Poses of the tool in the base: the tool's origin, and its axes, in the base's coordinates. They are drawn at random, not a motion.
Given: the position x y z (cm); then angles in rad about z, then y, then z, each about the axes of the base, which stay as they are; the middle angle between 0 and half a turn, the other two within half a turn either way.
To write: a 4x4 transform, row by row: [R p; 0 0 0 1], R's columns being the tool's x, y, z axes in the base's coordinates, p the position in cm. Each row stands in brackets. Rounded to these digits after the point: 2 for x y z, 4 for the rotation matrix.
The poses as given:
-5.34 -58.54 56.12 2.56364 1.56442 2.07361
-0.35 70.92 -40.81 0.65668 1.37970 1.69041
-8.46 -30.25 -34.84 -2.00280 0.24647 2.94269
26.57 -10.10 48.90 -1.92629 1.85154 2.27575
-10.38 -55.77 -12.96 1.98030 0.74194 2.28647
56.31 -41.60 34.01 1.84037 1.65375 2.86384
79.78 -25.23 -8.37 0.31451 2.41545 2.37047
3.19 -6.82 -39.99 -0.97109 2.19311 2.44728
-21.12 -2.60 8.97 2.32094 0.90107 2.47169
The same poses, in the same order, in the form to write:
[[-0.4761 0.7356 -0.4819 -5.34], [-0.2679 0.4006 0.8762 -58.54], [0.8376 0.5463 0.0064 56.12], [0 0 0 1]]
[[-0.6241 -0.7725 -0.1172 -0.35], [0.0765 -0.2096 0.9748 70.92], [-0.7776 0.5994 0.1899 -40.81], [0 0 0 1]]
[[0.5775 -0.7806 -0.2392 -8.46], [0.8100 0.5845 0.0482 -30.25], [0.1022 -0.2216 0.9698 -34.84], [0 0 0 1]]
[[0.6515 0.4334 -0.6226 26.57], [0.6809 0.0277 0.7318 -10.10], [0.3344 -0.9008 -0.2771 48.90], [0 0 0 1]]
[[-0.4997 0.7441 -0.4434 -10.38], [-0.8234 -0.2491 0.5099 -55.77], [0.2690 0.6198 0.7372 -12.96], [0 0 0 1]]
[[-0.2855 -0.0038 -0.9584 56.31], [-0.9209 0.2780 0.2733 -41.60], [0.2654 0.9606 -0.0829 34.01], [0 0 0 1]]
[[0.2943 -0.8286 -0.4762 79.78], [-0.7174 -0.5207 0.4628 -25.23], [-0.6314 0.2054 -0.7477 -8.37], [0 0 0 1]]
[[0.7810 0.0087 -0.6244 3.19], [0.4239 -0.7416 0.5199 -6.82], [-0.4586 -0.6707 -0.5829 -39.99], [0 0 0 1]]
[[-0.1225 0.7793 -0.6146 -21.12], [-0.8363 0.2524 0.4868 -2.60], [0.5345 0.5736 0.6208 8.97], [0 0 0 1]]

